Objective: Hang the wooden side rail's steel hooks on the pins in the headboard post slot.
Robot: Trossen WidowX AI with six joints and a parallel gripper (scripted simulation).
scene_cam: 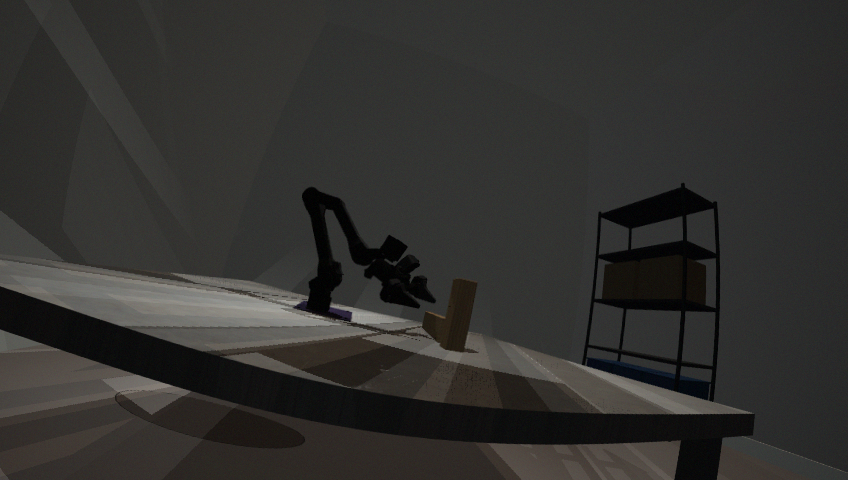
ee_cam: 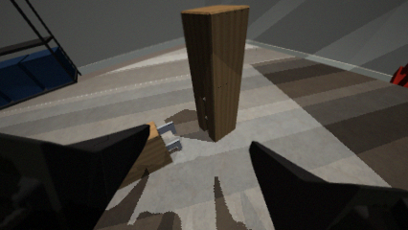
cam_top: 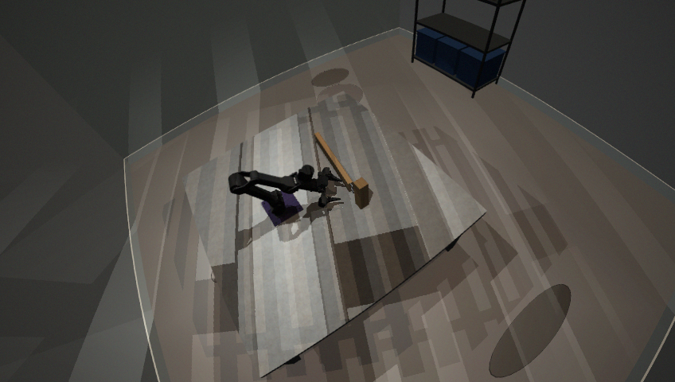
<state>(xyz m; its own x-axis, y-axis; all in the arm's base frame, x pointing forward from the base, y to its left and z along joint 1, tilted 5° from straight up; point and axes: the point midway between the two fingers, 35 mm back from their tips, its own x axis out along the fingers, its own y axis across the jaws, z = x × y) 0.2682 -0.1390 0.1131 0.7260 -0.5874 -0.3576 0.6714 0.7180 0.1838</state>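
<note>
Right now the wooden headboard post is 70 mm to the right of my gripper tip, 60 mm ahead of it and 10 mm below it.
</note>
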